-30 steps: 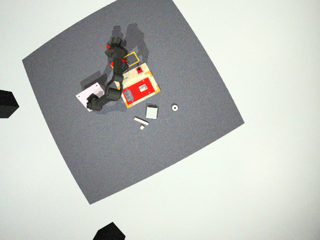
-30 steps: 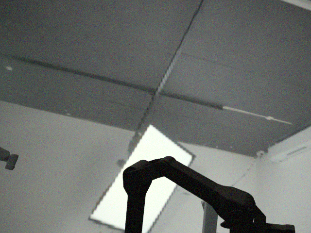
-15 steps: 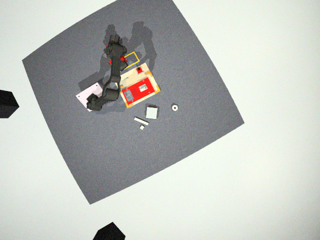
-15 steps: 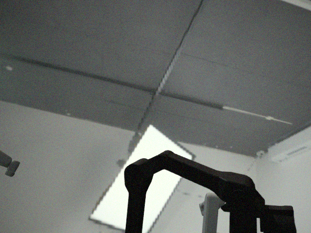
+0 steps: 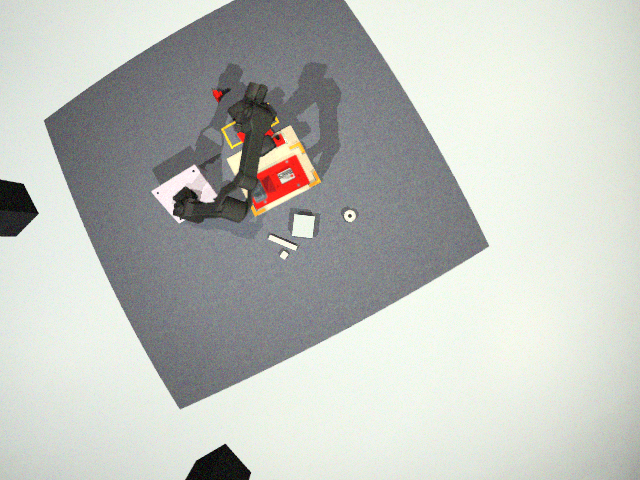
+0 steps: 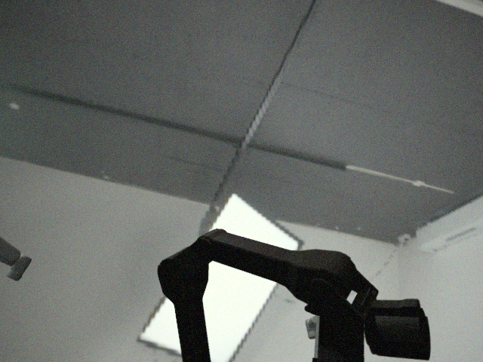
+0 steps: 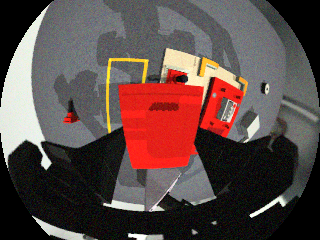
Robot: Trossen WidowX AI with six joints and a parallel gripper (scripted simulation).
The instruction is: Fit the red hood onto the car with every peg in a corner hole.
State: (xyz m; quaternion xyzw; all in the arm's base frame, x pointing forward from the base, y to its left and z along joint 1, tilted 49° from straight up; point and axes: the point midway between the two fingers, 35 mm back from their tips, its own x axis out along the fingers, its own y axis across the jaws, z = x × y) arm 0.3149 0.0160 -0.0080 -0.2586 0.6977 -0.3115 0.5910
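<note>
My gripper tip is now 20 mm past the cream jig, 120 mm to the left of it and 90 mm above it. Also, from my gripper tip: white bar 140 mm behind, 330 mm to the right, 100 mm below; white block 50 mm behind, 330 mm to the right, 90 mm below; red hood 10 mm above.
</note>
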